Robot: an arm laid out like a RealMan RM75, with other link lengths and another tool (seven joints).
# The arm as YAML. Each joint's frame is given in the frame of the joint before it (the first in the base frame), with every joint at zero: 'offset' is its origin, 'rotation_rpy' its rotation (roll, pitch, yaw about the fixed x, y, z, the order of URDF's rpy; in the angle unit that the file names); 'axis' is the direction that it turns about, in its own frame. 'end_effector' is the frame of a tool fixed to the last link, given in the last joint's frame.
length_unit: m
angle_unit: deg
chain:
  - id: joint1
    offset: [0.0, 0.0, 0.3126]
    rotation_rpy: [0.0, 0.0, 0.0]
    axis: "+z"
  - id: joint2
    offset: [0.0, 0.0, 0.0]
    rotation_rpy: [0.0, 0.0, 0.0]
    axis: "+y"
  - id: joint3
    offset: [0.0, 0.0, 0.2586]
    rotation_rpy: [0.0, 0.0, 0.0]
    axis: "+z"
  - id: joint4
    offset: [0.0, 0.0, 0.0]
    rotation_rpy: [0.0, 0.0, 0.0]
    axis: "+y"
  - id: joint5
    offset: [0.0, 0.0, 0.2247]
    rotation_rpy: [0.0, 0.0, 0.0]
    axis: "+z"
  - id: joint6
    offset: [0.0, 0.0, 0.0]
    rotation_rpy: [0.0, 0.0, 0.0]
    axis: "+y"
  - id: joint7
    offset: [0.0, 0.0, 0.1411]
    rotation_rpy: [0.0, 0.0, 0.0]
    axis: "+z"
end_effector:
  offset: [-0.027, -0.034, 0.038]
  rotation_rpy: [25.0, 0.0, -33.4]
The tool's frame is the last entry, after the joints.
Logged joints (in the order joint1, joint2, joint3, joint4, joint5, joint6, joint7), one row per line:
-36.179, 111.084, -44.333, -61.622, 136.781, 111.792, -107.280
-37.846, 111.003, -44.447, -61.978, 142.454, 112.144, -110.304
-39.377, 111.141, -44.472, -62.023, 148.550, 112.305, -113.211
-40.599, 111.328, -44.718, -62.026, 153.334, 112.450, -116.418
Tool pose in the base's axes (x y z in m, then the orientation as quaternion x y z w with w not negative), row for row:
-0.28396, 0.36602, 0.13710, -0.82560, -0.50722, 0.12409, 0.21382
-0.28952, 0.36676, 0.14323, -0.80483, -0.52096, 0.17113, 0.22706
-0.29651, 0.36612, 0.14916, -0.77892, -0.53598, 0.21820, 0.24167
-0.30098, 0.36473, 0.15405, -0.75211, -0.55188, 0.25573, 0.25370
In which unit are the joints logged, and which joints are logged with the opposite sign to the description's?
The joints are logged in degrees. Opposite sign: joint2, joint3, joint4.
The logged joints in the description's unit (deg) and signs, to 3 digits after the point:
-36.179, -111.084, 44.333, 61.622, 136.781, 111.792, -107.280
-37.846, -111.003, 44.447, 61.978, 142.454, 112.144, -110.304
-39.377, -111.141, 44.472, 62.023, 148.550, 112.305, -113.211
-40.599, -111.328, 44.718, 62.026, 153.334, 112.450, -116.418

